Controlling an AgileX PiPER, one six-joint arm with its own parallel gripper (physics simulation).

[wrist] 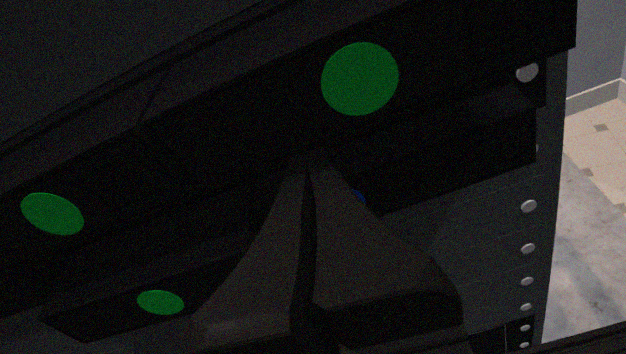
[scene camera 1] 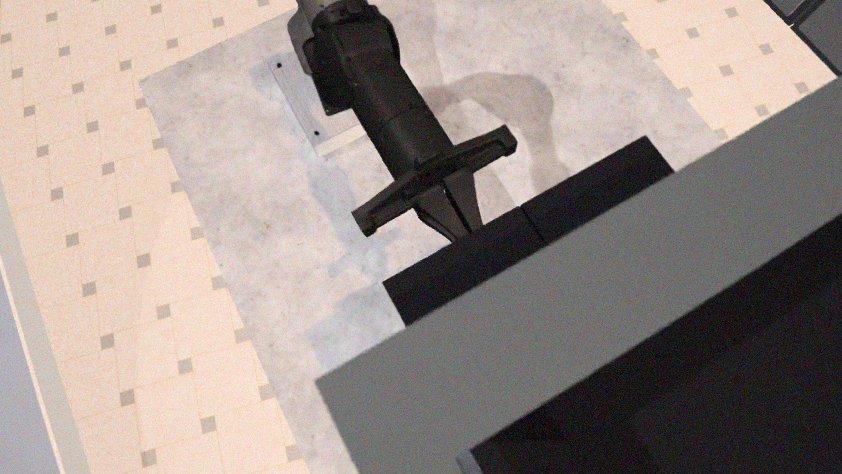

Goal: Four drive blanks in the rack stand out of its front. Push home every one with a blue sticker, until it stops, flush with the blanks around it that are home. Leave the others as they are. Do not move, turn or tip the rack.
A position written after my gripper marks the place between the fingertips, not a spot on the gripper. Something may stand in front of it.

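Note:
I can see a rack (scene camera 1: 629, 312), and the wrist view has the rack in it too (wrist: 138, 138). My gripper (wrist: 316, 171) is there to be seen as well.

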